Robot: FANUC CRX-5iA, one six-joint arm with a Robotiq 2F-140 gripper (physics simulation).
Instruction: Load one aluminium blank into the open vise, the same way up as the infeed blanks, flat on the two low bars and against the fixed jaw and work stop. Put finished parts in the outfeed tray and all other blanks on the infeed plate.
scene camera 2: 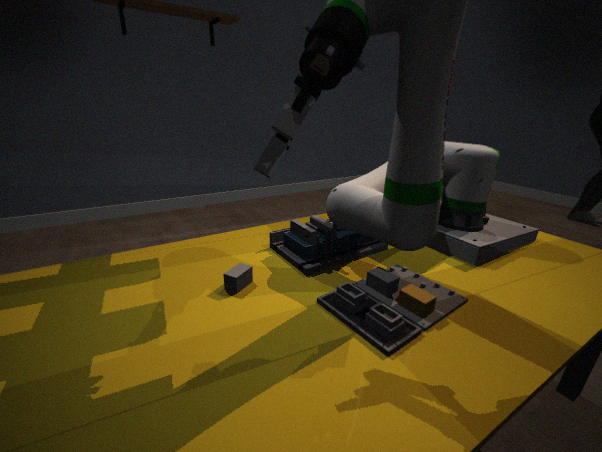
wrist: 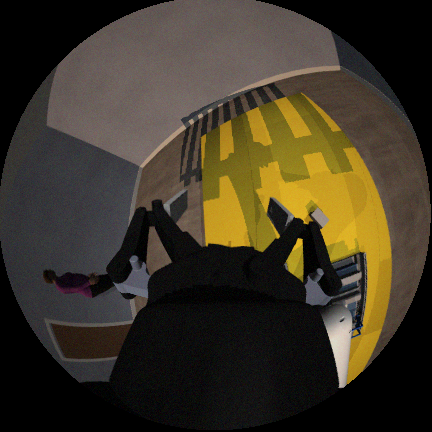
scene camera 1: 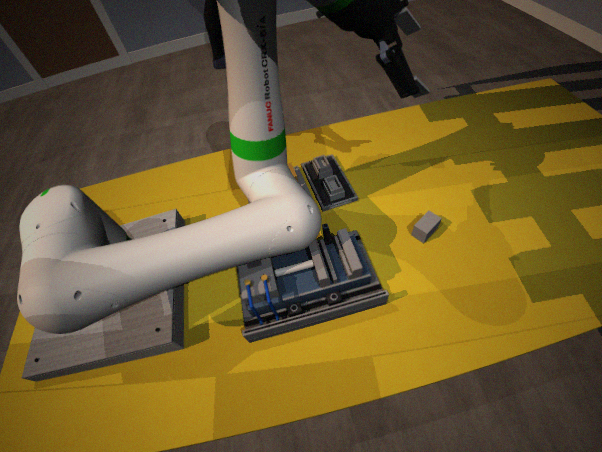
Labels:
my gripper: scene camera 2; wrist 227,201; scene camera 1
same spot on my gripper: (scene camera 2: 289,120) = (scene camera 1: 410,27)

